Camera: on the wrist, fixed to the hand. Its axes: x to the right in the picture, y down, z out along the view.
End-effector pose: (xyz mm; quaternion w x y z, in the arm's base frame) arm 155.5 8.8 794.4 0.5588 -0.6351 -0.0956 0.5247
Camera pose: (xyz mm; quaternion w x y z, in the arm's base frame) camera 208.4 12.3 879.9 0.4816 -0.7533 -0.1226 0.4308
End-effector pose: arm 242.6 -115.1 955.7 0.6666 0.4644 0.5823 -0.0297
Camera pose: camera 162.4 -164.7 920.8 0.6627 0.3580 0.6522 0.0854
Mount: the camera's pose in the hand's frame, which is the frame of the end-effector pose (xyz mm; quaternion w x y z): -22.5 -95.1 -23.8 0.9853 -0.1382 0.0992 -0.0178
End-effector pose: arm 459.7 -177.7 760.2 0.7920 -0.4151 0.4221 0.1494
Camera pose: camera 489.1 -251.9 821.4 0.6837 -0.5408 0.4664 0.1503
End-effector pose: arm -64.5 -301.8 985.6 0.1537 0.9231 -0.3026 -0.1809
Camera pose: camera -23.4 -210.6 974.7 0.3058 0.9116 -0.2415 -0.1312
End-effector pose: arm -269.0 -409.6 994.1 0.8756 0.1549 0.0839 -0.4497
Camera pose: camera -359.6 -436.3 959.6 0.8678 0.0747 0.2344 -0.4317
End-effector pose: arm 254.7 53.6 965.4 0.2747 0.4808 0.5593 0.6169
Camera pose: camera 223.1 45.0 870.3 0.2926 0.3646 0.5016 0.7279
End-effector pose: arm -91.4 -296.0 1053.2 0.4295 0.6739 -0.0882 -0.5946
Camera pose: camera -114.0 -212.0 1002.7 0.5145 0.6652 0.0499 -0.5388
